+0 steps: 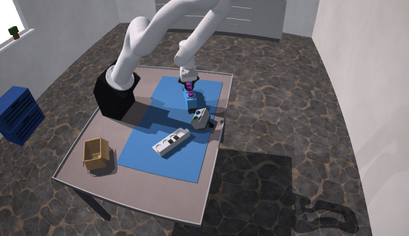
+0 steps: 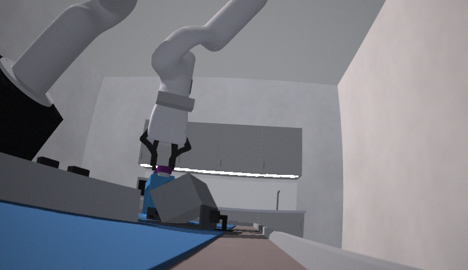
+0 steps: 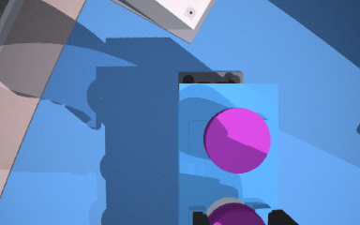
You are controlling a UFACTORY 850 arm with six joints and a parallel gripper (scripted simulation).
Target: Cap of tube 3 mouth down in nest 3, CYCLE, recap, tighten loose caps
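Now: hand 140 mm to the left of the blue key, 90 mm short of it and 70 mm above it. Round my hand: grey key housing: 170 mm to the right, 110 mm ahead, 80 mm below; green key: 190 mm to the right, 90 mm ahead, 70 mm below; magenta cap: 20 mm below.
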